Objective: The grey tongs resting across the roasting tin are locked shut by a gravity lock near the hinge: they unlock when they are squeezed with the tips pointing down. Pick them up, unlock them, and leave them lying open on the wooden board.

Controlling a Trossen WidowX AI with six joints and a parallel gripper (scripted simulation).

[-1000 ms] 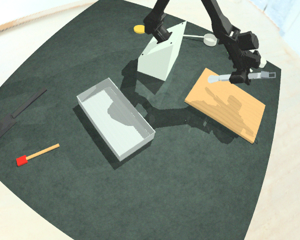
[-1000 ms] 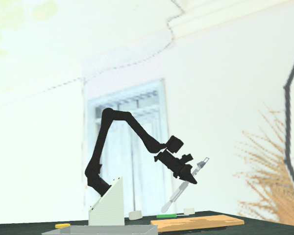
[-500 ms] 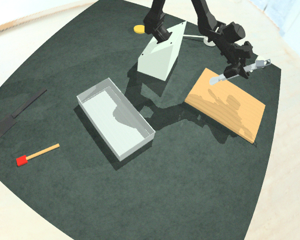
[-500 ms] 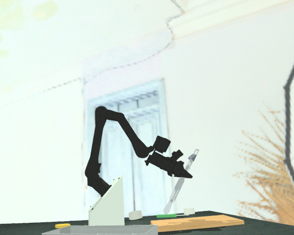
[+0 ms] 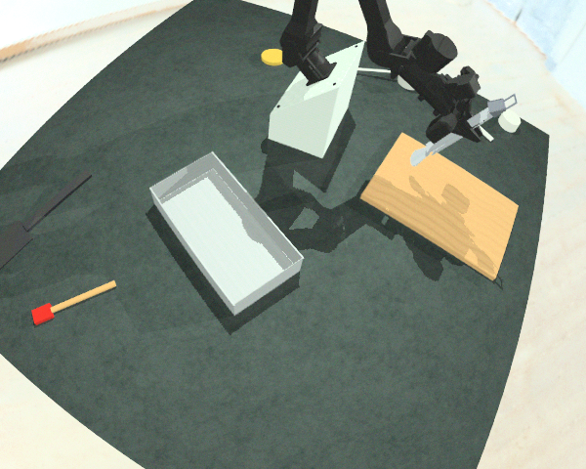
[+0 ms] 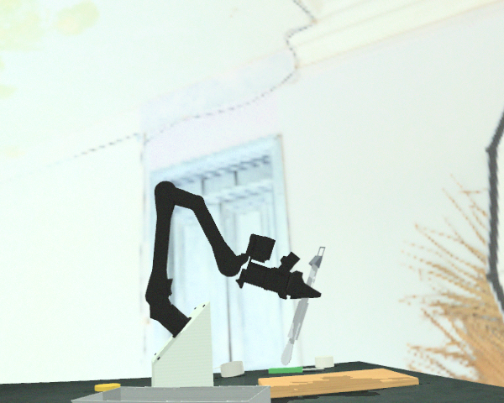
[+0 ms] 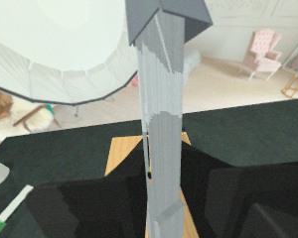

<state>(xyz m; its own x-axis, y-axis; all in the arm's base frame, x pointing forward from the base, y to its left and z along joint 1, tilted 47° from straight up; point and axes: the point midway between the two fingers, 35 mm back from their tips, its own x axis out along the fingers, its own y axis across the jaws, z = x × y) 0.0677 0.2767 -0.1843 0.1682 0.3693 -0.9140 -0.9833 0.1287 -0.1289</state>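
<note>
The wooden board is 1 cm to the left of my gripper tip and 22 cm below it. The rest, counted from my gripper tip: roasting tin: 29 cm ahead, 41 cm to the right, 20 cm below; red-headed spatula: 58 cm ahead, 64 cm to the right, 22 cm below; green-handled tool: 32 cm behind, 4 cm to the left, 22 cm below.
</note>
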